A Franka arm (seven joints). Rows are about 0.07 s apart.
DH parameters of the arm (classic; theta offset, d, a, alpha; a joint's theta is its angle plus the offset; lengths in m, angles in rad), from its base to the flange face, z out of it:
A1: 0 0.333 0 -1.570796
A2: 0 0 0 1.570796
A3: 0 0.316 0.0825 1.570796
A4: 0 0 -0.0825 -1.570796
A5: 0 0.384 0 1.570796
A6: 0 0 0.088 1.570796
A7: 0 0.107 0 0
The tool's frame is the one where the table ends.
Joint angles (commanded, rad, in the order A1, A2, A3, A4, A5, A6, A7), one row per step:
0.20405 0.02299 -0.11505 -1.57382 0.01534 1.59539 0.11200
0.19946 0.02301 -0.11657 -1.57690 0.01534 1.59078 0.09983
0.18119 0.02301 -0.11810 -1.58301 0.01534 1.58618 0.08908
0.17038 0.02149 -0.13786 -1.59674 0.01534 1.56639 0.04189
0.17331 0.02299 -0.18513 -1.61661 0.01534 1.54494 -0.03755
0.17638 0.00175 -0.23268 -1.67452 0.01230 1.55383 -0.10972
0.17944 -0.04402 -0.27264 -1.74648 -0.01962 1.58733 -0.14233
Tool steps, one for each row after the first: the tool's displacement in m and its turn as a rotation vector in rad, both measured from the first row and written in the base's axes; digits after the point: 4 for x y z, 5 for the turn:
-0.0003 -0.0035 -0.0019 -0.00062 0.00753 0.00611
-0.0002 -0.0146 -0.0052 -0.00121 0.01808 -0.00290
-0.0025 -0.0318 -0.0124 -0.00145 0.04946 0.01392
-0.0052 -0.0562 -0.0242 0.00207 0.09111 0.04914
-0.0140 -0.0818 -0.0389 0.01100 0.11788 0.07684
-0.0284 -0.1070 -0.0461 -0.00504 0.11393 0.07554

